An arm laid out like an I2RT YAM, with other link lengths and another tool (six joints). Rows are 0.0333 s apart.
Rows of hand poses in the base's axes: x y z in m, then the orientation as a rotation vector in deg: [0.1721, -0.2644, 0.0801, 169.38, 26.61, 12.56]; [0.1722, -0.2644, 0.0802, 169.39, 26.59, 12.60]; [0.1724, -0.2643, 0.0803, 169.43, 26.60, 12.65]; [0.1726, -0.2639, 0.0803, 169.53, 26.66, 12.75]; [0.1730, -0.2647, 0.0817, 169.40, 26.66, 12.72]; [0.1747, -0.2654, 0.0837, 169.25, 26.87, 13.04]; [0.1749, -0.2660, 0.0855, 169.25, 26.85, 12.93]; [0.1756, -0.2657, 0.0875, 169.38, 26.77, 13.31]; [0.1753, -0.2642, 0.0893, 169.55, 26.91, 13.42]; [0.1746, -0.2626, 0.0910, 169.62, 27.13, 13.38]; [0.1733, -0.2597, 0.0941, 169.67, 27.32, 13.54]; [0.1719, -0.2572, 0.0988, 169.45, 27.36, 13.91]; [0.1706, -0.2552, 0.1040, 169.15, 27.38, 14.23]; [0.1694, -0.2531, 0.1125, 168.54, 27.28, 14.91]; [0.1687, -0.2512, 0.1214, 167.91, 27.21, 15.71]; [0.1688, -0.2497, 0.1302, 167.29, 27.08, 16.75]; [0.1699, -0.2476, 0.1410, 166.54, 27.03, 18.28]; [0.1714, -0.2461, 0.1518, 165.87, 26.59, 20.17]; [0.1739, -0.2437, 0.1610, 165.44, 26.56, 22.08]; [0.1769, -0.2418, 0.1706, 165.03, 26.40, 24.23]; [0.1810, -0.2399, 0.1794, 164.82, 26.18, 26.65]
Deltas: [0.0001, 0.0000, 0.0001, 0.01, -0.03, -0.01]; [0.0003, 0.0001, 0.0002, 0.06, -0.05, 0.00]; [0.0005, 0.0005, 0.0002, 0.18, -0.09, 0.04]; [0.0009, -0.0003, 0.0016, 0.05, -0.10, 0.04]; [0.0026, -0.0010, 0.0036, -0.02, -0.32, 0.20]; [0.0028, -0.0016, 0.0054, -0.04, -0.25, 0.18]; [0.0035, -0.0013, 0.0074, 0.15, -0.47, 0.15]; [0.0032, 0.0002, 0.0092, 0.34, -0.50, 0.24]; [0.0025, 0.0018, 0.0109, 0.43, -0.44, 0.38]; [0.0012, 0.0047, 0.0140, 0.52, -0.52, 0.51]; [-0.0002, 0.0072, 0.0187, 0.38, -0.80, 0.57]; [-0.0015, 0.0092, 0.0239, 0.15, -1.06, 0.61]; [-0.0027, 0.0113, 0.0324, -0.33, -1.63, 0.60]; [-0.0034, 0.0132, 0.0413, -0.80, -2.27, 0.62]; [-0.0033, 0.0147, 0.0501, -1.21, -3.08, 0.61]; [-0.0022, 0.0168, 0.0609, -1.64, -4.23, 0.69]; [-0.0007, 0.0183, 0.0717, -1.93, -5.62, 0.52]; [0.0018, 0.0207, 0.0809, -1.92, -6.94, 0.63]; [0.0048, 0.0226, 0.0905, -1.84, -8.43, 0.66]; [0.0089, 0.0245, 0.0993, -1.47, -10.03, 0.66]
